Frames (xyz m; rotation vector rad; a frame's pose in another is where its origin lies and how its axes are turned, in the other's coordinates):
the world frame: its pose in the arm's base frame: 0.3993 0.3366 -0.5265 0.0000 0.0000 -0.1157
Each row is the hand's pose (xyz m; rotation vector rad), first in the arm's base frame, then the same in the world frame.
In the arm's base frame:
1: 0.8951 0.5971 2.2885 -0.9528 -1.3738 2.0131
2: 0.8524 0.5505 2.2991 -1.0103 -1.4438 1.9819
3: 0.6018 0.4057 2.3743 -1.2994 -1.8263 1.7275
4: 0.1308 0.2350 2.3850 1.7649 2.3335 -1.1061
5: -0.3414 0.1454 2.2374 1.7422 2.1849 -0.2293
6: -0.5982 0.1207 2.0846 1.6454 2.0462 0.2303
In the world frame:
1: 0.4624 0.3160 2.8150 -0.8917 -1.4593 2.0973
2: 0.4254 0.2648 2.8256 -0.9461 -1.5337 2.0625
3: 0.1932 0.0920 2.9008 -1.2155 -1.9364 1.7854
4: -0.2550 -0.1319 2.9115 1.6063 2.4007 -1.0890
5: -0.7137 -0.2754 2.7639 1.6091 2.2765 -0.2008
6: -0.9659 -0.3296 2.6111 1.5285 2.1438 0.2700

